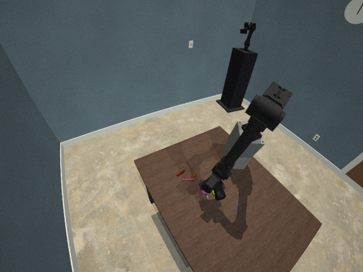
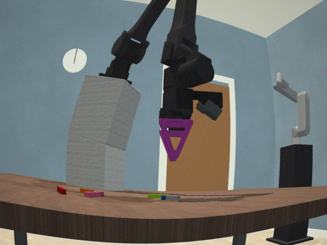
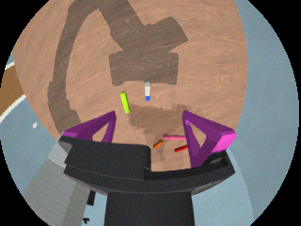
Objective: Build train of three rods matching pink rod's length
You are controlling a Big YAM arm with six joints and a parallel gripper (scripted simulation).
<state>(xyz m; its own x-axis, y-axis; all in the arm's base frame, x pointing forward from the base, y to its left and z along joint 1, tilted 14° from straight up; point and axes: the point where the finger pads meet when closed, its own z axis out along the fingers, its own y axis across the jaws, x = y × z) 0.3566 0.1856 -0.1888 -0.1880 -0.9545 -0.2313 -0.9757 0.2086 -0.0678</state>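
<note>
The lime rod is 10 cm below my hand, 6 cm behind it and 2 cm to the right of it. Round my hand: grey rod 10 cm below; blue rod 10 cm below, 2 cm to the right, 1 cm behind; pink rod 17 cm to the right, 10 cm below, 6 cm ahead.
</note>
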